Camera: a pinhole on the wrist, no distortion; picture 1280 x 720 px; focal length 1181.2 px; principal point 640.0 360.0 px. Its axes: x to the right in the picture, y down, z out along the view. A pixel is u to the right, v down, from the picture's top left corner.
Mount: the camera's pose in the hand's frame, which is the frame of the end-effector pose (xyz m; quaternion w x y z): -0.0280 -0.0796 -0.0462 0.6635 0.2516 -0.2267 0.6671
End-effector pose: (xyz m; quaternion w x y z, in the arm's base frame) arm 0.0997 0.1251 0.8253 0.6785 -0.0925 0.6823 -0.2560
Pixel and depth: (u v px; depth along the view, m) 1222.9 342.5 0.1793
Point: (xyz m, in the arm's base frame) 0.2174 -0.0062 0.9088
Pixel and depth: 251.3 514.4 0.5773
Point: 0.2460 -0.4041 1.1966
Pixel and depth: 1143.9 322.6 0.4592
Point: 0.4710 -0.1613 0.9489
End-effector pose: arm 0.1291 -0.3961 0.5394 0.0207 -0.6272 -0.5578 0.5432
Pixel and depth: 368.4 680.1 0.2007
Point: -0.0769 -0.4057 0.7103
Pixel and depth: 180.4 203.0 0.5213
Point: -0.4249 -0.2707 0.7676
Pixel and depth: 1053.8 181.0 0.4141
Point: -0.2934 -0.4838 0.5033
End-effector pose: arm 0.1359 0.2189 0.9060 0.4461 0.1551 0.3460 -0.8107
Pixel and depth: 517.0 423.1 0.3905
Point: -0.1302 0.2107 1.2415
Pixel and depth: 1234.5 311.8 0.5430
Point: -0.0190 -0.0943 1.3767
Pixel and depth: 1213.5 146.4 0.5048
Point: -0.0561 -0.1026 1.3020
